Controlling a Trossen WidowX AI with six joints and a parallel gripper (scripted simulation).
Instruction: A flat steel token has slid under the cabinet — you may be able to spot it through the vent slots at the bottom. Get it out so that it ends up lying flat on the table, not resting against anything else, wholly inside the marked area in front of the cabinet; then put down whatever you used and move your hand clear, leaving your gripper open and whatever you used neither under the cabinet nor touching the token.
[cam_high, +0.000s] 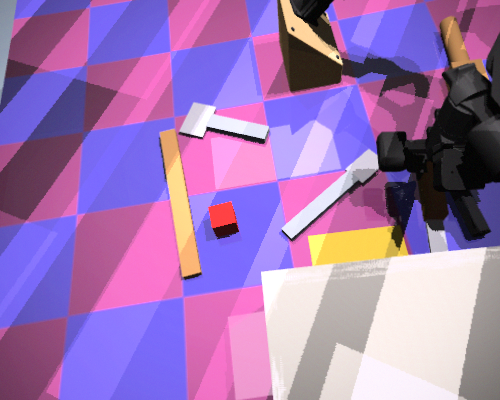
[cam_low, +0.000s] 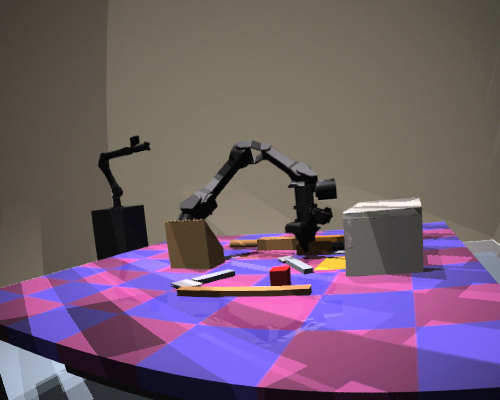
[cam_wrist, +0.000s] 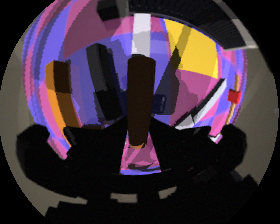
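Right now the black screwdriver is 30 mm to the left of my gripper tip and 20 mm ahead of it. From my gripper tip the other things lie so: wooden block: 170 mm behind, 140 mm to the left, 10 mm above; then grey paddle-ended bar: 140 mm to the right, 30 mm behind; then flat steel token: 280 mm ahead, 130 mm to the right.
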